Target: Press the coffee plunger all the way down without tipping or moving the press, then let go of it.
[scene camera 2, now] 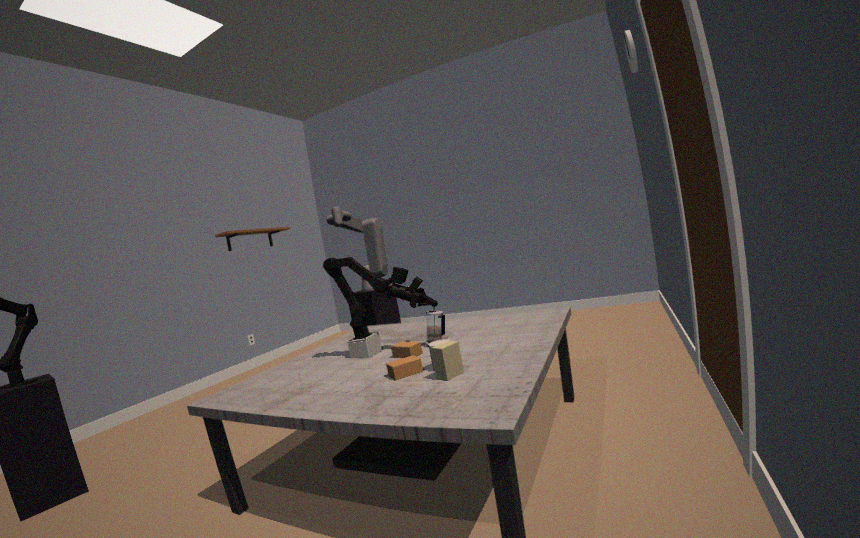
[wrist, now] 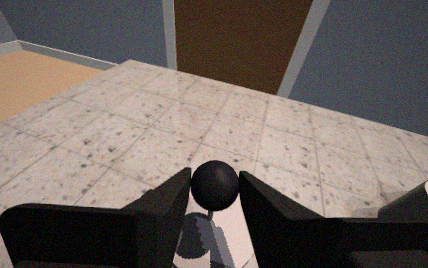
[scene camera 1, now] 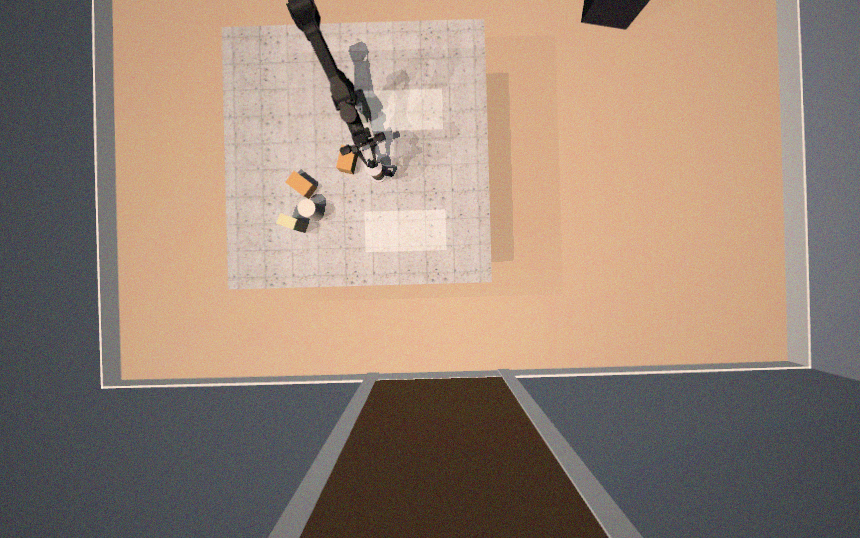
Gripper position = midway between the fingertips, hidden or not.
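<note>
My gripper [scene camera 1: 372, 165], [wrist: 215, 175]. Cream block visible, too: the block [scene camera 2: 447, 357].
</note>
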